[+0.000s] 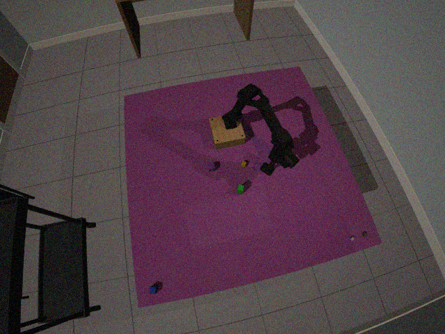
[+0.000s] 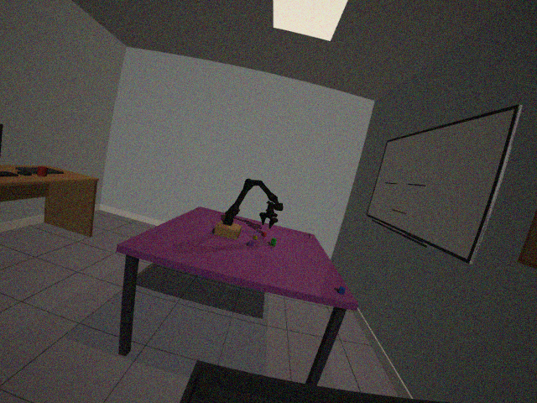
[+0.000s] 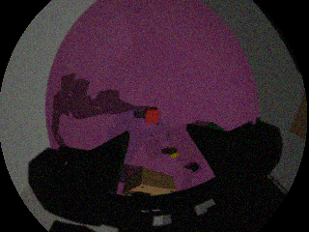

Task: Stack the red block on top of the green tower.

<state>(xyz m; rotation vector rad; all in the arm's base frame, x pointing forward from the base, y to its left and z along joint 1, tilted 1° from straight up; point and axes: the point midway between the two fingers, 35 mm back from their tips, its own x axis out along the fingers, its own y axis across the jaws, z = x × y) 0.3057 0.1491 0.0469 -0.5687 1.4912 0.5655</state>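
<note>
Now: the red block 1 cm to the left of my gripper tip and 7 cm below it. Round my gripper tip: blue block: 47 cm ahead, 71 cm to the right, 7 cm below; then yellow block: 7 cm behind, 13 cm to the right, 7 cm below; then purple block: 9 cm behind, 31 cm to the right, 7 cm below.
</note>
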